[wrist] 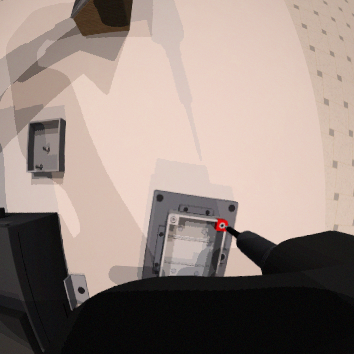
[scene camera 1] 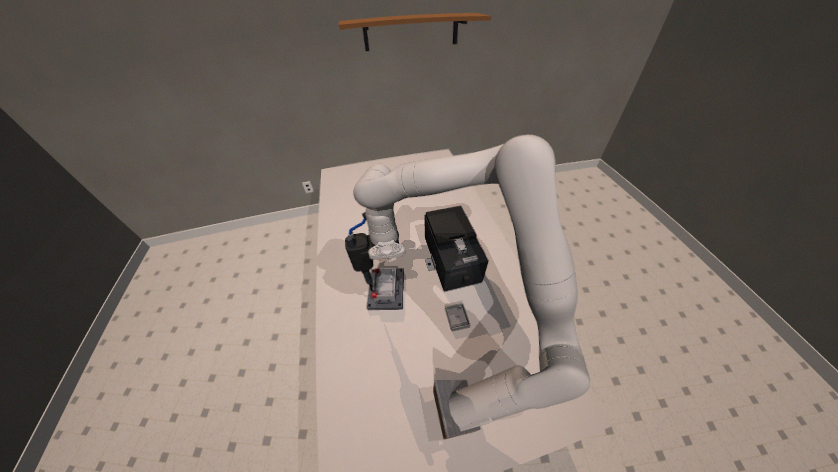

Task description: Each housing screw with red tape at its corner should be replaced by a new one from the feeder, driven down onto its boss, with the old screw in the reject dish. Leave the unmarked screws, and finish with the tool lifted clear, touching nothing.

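Pixels of known places: hand, its tool point: point(wrist: 227, 228) point(scene camera 1: 372, 291); arm's base, origin of its link: point(scene camera 1: 461, 409).
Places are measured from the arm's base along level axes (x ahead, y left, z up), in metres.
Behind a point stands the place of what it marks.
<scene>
The housing point(scene camera 1: 385, 284) {x 0.482, y 0.106, z -0.082 m} point(wrist: 187, 245) {x 0.462, y 0.107, z -0.082 m} sits on a dark fixture plate point(scene camera 1: 384, 304) {x 0.402, y 0.127, z -0.084 m} point(wrist: 165, 202) {x 0.394, y 0.083, z -0.085 m}. Red tape point(scene camera 1: 374, 295) {x 0.425, y 0.153, z -0.044 m} point(wrist: 218, 221) {x 0.424, y 0.150, z -0.044 m} marks its near left corner in the scene view; a second red mark point(scene camera 1: 377, 270) {x 0.527, y 0.123, z -0.043 m} lies farther back, hidden in the wrist view. My screwdriver bit point(scene camera 1: 373, 288) {x 0.427, y 0.153, z 0.000 m} point(wrist: 230, 230) {x 0.427, y 0.153, z 0.001 m} points down at the near taped corner, its tip at or just beside the pale ring there. Whether it touches or carries a screw I cannot tell. An unmarked screw point(wrist: 173, 219) {x 0.413, y 0.090, z -0.042 m} sits at another corner. Two screws point(wrist: 46, 149) {x 0.289, y -0.106, z -0.094 m} point(wrist: 39, 167) {x 0.317, y -0.124, z -0.096 m} lie in the reject dish point(scene camera 1: 448, 317) {x 0.286, y -0.075, z -0.083 m} point(wrist: 62, 145) {x 0.287, y -0.075, z -0.096 m}.
The black feeder point(scene camera 1: 463, 269) {x 0.388, y -0.161, z 0.030 m} point(wrist: 37, 260) {x 0.449, y -0.100, z -0.011 m} stands beside the housing, with a small grey block point(scene camera 1: 429, 264) {x 0.534, y -0.086, z -0.100 m} point(wrist: 76, 291) {x 0.540, y -0.096, z -0.101 m} at its side. The arm's base block point(scene camera 1: 442, 410) {x 0.008, y 0.051, z 0.049 m} point(wrist: 102, 25) {x 0.075, y 0.002, z -0.081 m} stands at the near end of the table. The arm arches over the feeder side.
</scene>
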